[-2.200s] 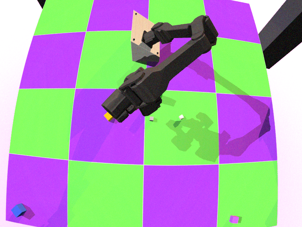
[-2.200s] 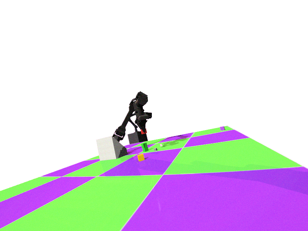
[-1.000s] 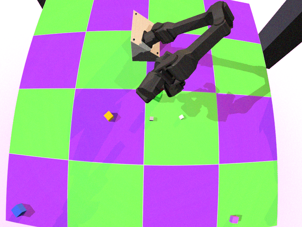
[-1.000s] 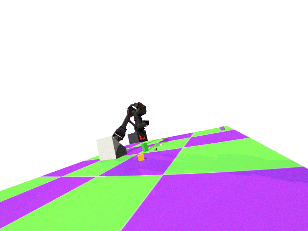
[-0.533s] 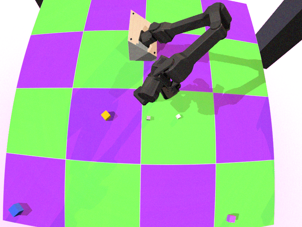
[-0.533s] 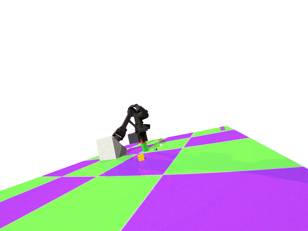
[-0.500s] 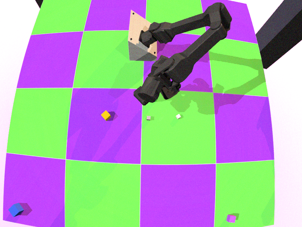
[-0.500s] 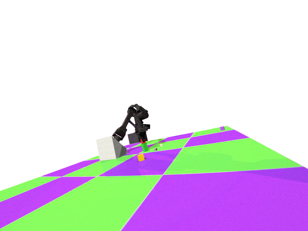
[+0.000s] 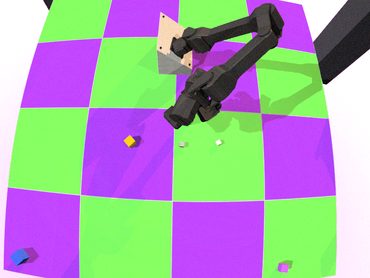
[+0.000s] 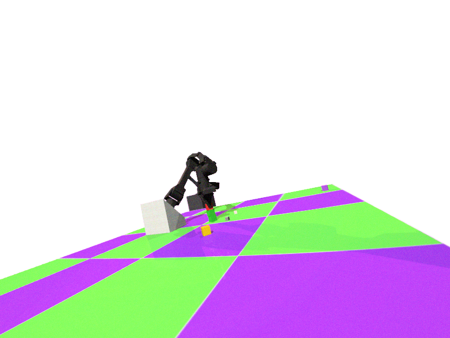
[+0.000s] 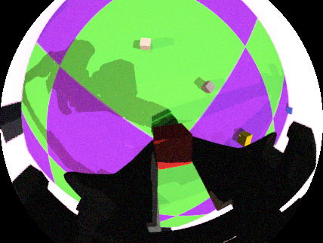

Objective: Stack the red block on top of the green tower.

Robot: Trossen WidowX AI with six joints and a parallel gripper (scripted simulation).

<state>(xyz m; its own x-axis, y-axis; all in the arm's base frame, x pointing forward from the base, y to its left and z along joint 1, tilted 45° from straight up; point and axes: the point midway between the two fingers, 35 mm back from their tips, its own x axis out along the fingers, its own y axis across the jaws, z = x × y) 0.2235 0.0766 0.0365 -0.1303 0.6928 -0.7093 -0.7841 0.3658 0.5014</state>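
Now: the red block 10 mm above my gripper tip. The rest, counted from my gripper tip: small white cube: 70 mm ahead, 110 mm to the left, 60 mm below; small grey cube: 100 mm ahead, 10 mm to the right, 60 mm below; yellow block: 120 mm ahead, 190 mm to the right, 50 mm below.
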